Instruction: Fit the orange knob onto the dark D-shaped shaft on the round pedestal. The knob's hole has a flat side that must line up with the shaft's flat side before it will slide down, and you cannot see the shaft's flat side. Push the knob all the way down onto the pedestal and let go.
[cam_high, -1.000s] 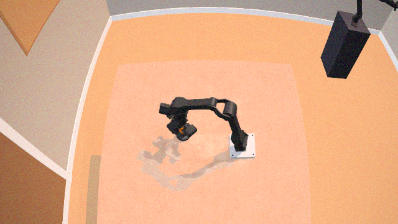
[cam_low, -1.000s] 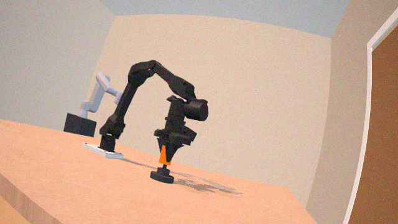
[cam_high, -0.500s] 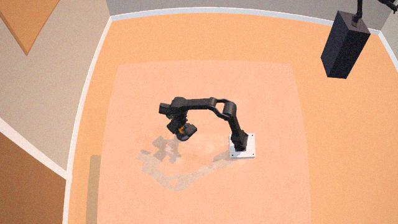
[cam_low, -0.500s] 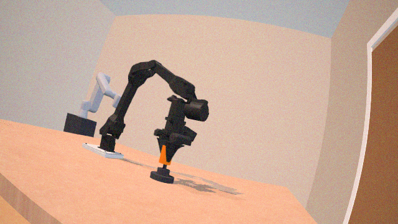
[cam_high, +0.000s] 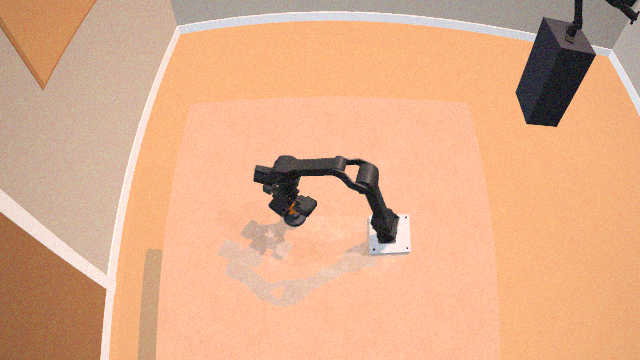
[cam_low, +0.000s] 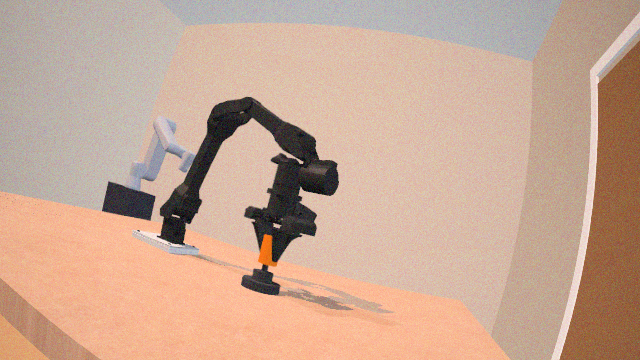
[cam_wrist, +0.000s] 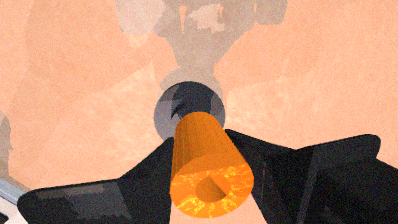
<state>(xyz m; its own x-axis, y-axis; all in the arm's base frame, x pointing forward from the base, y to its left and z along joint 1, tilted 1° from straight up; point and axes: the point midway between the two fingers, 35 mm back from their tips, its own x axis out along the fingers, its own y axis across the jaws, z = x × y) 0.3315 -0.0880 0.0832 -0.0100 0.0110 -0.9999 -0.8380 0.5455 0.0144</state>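
My gripper tip is 20 mm below the orange knob. From my gripper tip the other things lie so: round dark pedestal 40 mm below.
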